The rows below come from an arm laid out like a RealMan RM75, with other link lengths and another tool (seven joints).
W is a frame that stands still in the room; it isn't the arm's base.
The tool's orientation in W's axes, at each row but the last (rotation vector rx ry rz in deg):
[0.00, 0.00, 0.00]
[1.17, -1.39, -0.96]
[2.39, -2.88, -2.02]
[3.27, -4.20, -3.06]
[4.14, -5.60, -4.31]
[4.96, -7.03, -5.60]
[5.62, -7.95, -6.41]
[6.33, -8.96, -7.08]
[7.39, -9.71, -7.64]
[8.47, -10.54, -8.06]
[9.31, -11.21, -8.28]
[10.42, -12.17, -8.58]
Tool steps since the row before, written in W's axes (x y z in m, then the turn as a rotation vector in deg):
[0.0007, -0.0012, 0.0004, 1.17, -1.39, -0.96]
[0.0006, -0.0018, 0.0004, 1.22, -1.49, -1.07]
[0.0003, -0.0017, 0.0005, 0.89, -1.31, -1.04]
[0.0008, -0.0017, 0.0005, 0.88, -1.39, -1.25]
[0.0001, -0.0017, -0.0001, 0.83, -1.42, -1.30]
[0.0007, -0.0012, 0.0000, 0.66, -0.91, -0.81]
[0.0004, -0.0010, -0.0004, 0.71, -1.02, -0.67]
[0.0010, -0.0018, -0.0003, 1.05, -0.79, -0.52]
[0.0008, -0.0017, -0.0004, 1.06, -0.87, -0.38]
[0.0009, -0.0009, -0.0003, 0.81, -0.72, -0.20]
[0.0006, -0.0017, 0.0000, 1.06, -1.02, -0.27]
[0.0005, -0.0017, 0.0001, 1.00, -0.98, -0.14]
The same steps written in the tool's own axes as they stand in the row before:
[0.0007, -0.0012, 0.0004, 1.17, -1.39, -0.96]
[0.0006, -0.0018, 0.0004, 1.22, -1.49, -1.07]
[0.0004, -0.0017, 0.0006, 0.88, -1.32, -1.03]
[0.0009, -0.0016, 0.0005, 0.86, -1.41, -1.23]
[0.0002, -0.0017, 0.0000, 0.81, -1.45, -1.28]
[0.0008, -0.0011, 0.0000, 0.65, -0.92, -0.81]
[0.0005, -0.0010, -0.0004, 0.73, -1.01, -0.67]
[0.0012, -0.0017, -0.0003, 1.06, -0.72, -0.60]
[0.0010, -0.0016, -0.0003, 1.10, -0.78, -0.46]
[0.0010, -0.0008, -0.0003, 0.86, -0.64, -0.25]
[0.0009, -0.0016, 0.0001, 1.14, -0.91, -0.33]
[0.0008, -0.0016, 0.0003, 1.10, -0.85, -0.20]

